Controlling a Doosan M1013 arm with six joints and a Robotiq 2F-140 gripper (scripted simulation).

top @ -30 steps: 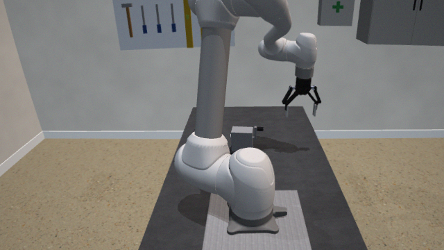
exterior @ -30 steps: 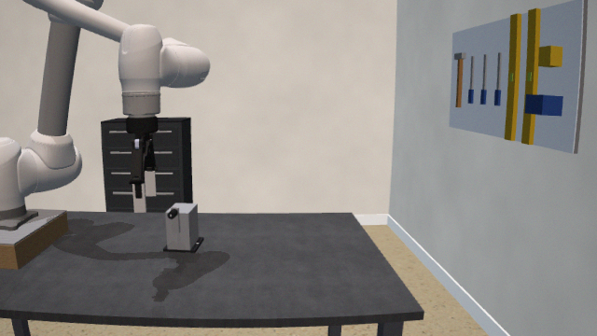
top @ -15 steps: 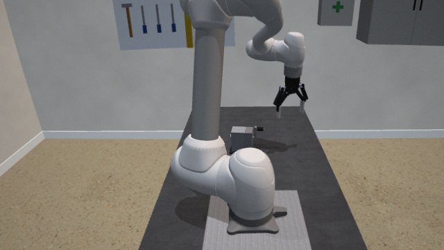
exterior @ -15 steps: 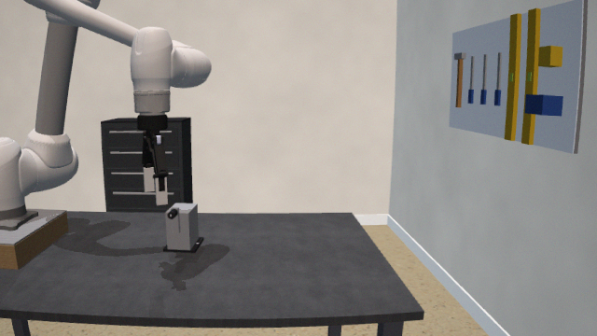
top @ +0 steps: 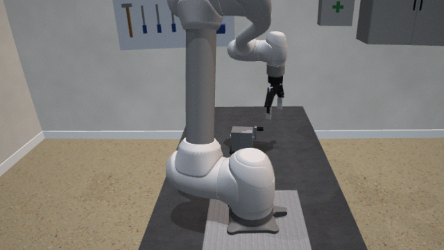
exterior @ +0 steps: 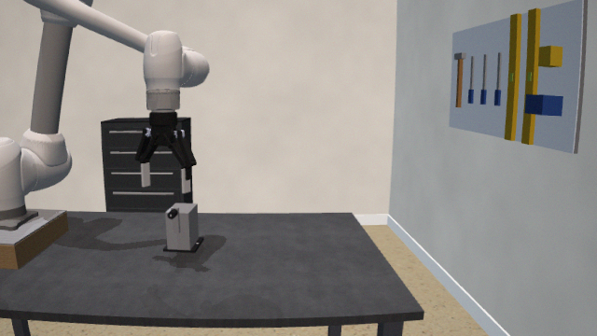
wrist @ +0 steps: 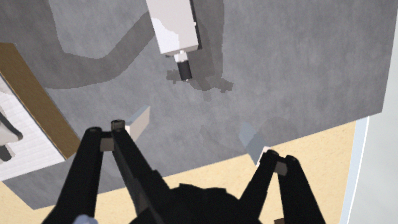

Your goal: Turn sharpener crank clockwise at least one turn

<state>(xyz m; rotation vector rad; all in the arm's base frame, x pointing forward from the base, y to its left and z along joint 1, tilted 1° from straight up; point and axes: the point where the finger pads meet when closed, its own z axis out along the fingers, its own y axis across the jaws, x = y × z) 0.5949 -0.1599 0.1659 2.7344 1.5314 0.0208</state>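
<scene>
My gripper is now 7 cm to the right of the crank knob and 10 cm above it. Also, from my hand: crank (8 cm to the left, 11 cm below).
</scene>
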